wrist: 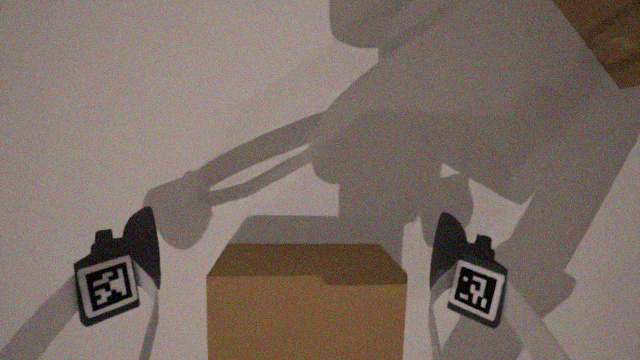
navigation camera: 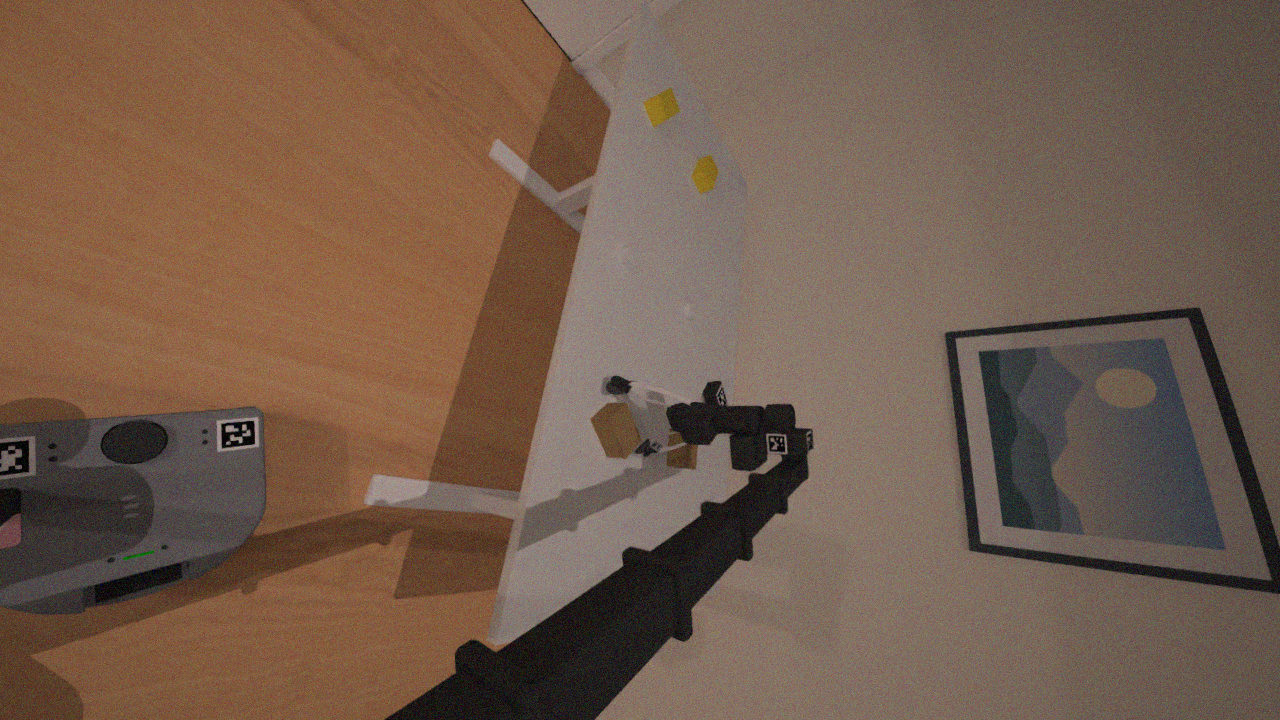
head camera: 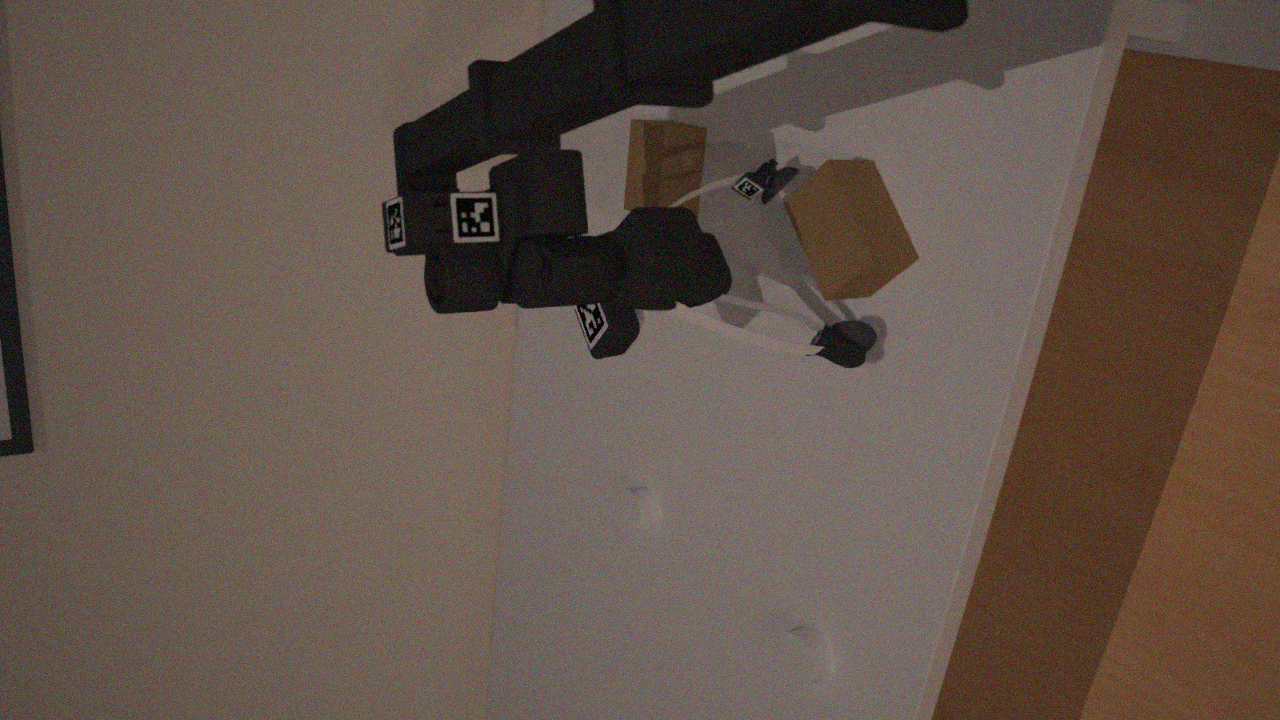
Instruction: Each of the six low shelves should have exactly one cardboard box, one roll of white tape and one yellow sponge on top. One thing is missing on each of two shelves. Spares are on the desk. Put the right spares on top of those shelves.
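Note:
My gripper (head camera: pixel 807 261) (navigation camera: pixel 633 416) (wrist: pixel 298 238) is open above the white desk (head camera: pixel 760 555) (navigation camera: pixel 581 322) (wrist: pixel 75 100). A cardboard box (head camera: pixel 850 228) (navigation camera: pixel 615 429) (wrist: pixel 306 315) stands between the spread fingers in the wrist view, with a gap on each side. A second cardboard box (head camera: pixel 664 165) (navigation camera: pixel 682 452) (wrist: pixel 612 45) stands nearer the wall. Two faint white round things, likely tape rolls, lie farther along: one (head camera: pixel 648 508) (navigation camera: pixel 688 309) near the wall, one (head camera: pixel 814 649) (navigation camera: pixel 624 259) nearer the front edge. Two yellow sponges (navigation camera: pixel 662 107) (navigation camera: pixel 705 173) lie toward the far end. The low shelves do not show.
The wall runs along the desk's back, with a framed picture (navigation camera: pixel 963 447) on it. My arm (navigation camera: pixel 626 600) reaches over the desk. My base (navigation camera: pixel 196 501) stands on the wooden floor (navigation camera: pixel 313 223) in front. White desk legs (navigation camera: pixel 438 494) (navigation camera: pixel 528 174) stick out at the desk's front.

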